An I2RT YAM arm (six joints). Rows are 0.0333 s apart.
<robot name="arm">
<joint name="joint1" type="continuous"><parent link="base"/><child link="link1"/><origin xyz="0 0 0.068" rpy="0 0 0"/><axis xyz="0 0 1"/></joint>
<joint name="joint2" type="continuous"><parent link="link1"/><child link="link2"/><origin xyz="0.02 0.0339 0.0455" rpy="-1.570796 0 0"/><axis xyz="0 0 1"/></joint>
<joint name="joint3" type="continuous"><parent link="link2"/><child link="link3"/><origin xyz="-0.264 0 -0.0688" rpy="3.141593 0 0"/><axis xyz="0 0 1"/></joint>
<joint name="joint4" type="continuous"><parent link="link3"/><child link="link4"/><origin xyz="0.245 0.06 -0.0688" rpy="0 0 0"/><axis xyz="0 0 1"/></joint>
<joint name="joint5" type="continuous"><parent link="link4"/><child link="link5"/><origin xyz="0.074 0.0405 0.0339" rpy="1.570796 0 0"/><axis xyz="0 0 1"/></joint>
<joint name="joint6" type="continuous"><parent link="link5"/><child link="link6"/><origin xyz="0.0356 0 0.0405" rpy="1.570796 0 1.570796"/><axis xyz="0 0 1"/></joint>
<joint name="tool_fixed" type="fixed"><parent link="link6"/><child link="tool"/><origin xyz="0 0 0" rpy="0 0 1.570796"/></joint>
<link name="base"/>
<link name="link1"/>
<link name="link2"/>
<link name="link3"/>
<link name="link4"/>
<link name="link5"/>
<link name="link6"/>
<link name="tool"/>
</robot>
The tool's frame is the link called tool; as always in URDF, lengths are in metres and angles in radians. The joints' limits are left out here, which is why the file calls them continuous.
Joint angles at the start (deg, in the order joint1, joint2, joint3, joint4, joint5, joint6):
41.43, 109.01, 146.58, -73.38, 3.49, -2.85
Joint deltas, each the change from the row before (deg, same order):
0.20, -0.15, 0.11, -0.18, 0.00, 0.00
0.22, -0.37, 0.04, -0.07, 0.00, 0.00
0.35, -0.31, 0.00, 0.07, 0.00, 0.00
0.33, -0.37, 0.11, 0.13, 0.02, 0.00
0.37, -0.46, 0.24, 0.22, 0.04, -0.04
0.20, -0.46, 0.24, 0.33, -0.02, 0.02
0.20, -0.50, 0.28, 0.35, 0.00, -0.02
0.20, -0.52, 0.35, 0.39, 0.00, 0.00
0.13, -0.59, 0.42, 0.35, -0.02, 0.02
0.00, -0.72, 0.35, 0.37, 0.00, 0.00
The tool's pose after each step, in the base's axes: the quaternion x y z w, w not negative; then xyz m. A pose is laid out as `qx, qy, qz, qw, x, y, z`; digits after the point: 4 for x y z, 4 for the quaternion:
-0.3238, 0.8286, 0.1258, 0.4390, 0.2638, 0.2315, 0.4970
-0.3248, 0.8268, 0.1275, 0.4412, 0.2609, 0.2308, 0.4992
-0.3267, 0.8244, 0.1299, 0.4436, 0.2580, 0.2310, 0.5011
-0.3279, 0.8212, 0.1327, 0.4477, 0.2547, 0.2307, 0.5039
-0.3290, 0.8167, 0.1363, 0.4540, 0.2507, 0.2299, 0.5078
-0.3285, 0.8123, 0.1401, 0.4611, 0.2474, 0.2285, 0.5119
-0.3279, 0.8074, 0.1440, 0.4689, 0.2437, 0.2267, 0.5164
-0.3269, 0.8019, 0.1482, 0.4775, 0.2399, 0.2246, 0.5213
-0.3251, 0.7962, 0.1528, 0.4868, 0.2357, 0.2217, 0.5268
-0.3222, 0.7904, 0.1567, 0.4969, 0.2315, 0.2176, 0.5326

